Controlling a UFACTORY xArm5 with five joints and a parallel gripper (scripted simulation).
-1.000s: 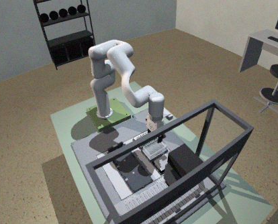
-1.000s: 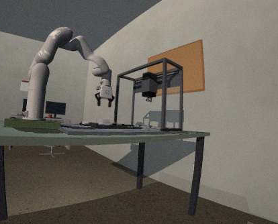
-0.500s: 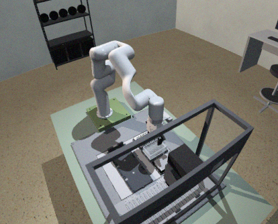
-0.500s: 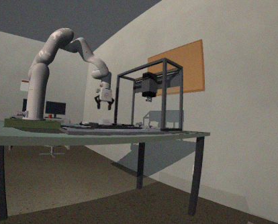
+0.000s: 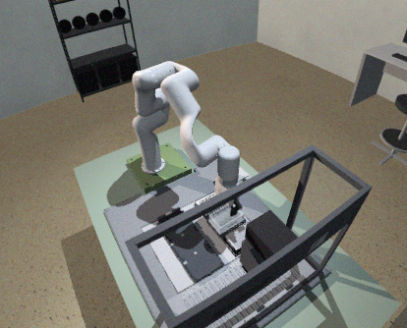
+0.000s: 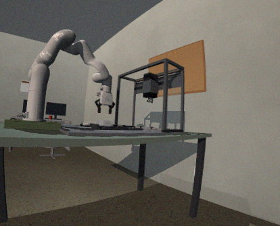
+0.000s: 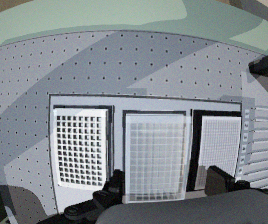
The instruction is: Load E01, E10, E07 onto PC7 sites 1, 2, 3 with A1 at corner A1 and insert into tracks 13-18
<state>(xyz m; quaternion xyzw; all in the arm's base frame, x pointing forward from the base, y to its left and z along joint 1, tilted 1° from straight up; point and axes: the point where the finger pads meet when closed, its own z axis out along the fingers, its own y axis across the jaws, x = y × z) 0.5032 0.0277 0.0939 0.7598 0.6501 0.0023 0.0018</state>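
The pale block is 9 cm below my hand. The rest, counted from my hand: deep-well block E07 (11 cm ahead, 9 cm below, 2 cm to the right); 96-well plate E01 (11 cm behind, 9 cm below, 2 cm to the left); nest S2 (11 cm below).
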